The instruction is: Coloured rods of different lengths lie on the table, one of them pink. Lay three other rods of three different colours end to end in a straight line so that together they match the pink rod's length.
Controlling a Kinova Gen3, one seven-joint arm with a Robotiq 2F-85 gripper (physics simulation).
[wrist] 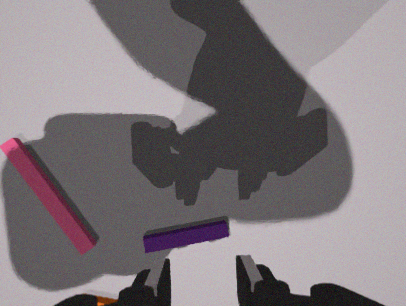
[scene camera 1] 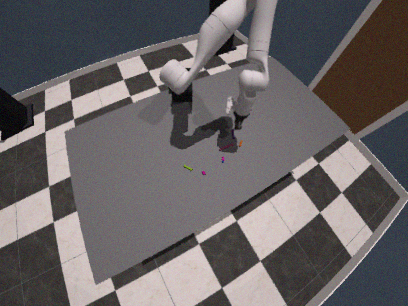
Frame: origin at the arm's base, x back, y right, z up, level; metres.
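Where they show: gripper, fingertip midpoint: (wrist: pixel 203 277) (scene camera 1: pixel 236 125).
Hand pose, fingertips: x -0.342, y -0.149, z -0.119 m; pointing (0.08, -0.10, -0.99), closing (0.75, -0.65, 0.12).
After its pixels a point has its place.
The pink rod (scene camera 1: pixel 226 147) {y -0.060, x -0.395, z -0.199 m} (wrist: pixel 52 197) {y -0.065, x -0.389, z -0.196 m} lies slanted in the arm's shadow, at the left of the wrist view. A shorter purple rod (scene camera 1: pixel 233 134) {y -0.147, x -0.348, z -0.197 m} (wrist: pixel 186 236) {y -0.148, x -0.343, z -0.196 m} lies to the right of it in the wrist view. My gripper (scene camera 1: pixel 239 127) {y -0.149, x -0.342, z -0.119 m} (wrist: pixel 203 277) {y -0.149, x -0.342, z -0.119 m} is partly open and empty, above the table near the purple rod, which shows ahead of the fingertips. A short magenta rod (scene camera 1: pixel 223 158) {y -0.005, x -0.442, z -0.196 m} and a small blue rod (scene camera 1: pixel 223 161) {y 0.006, x -0.456, z -0.196 m} lie together, apparently end to end. Another magenta rod (scene camera 1: pixel 203 173) {y 0.133, x -0.454, z -0.198 m} and a lime rod (scene camera 1: pixel 188 167) {y 0.182, x -0.385, z -0.196 m} lie farther left. An orange rod (scene camera 1: pixel 240 144) {y -0.139, x -0.423, z -0.196 m} (wrist: pixel 107 301) {y -0.143, x -0.414, z -0.201 m} lies near the pink rod.
The grey table top (scene camera 1: pixel 130 200) {y 0.514, x -0.380, z -0.206 m} extends around the rods. The arm's base (scene camera 1: pixel 181 94) {y -0.018, x 0.040, z -0.139 m} stands at the table's back side. The arm reaches over the back of the table and casts a broad shadow. A checkered floor surrounds the table.
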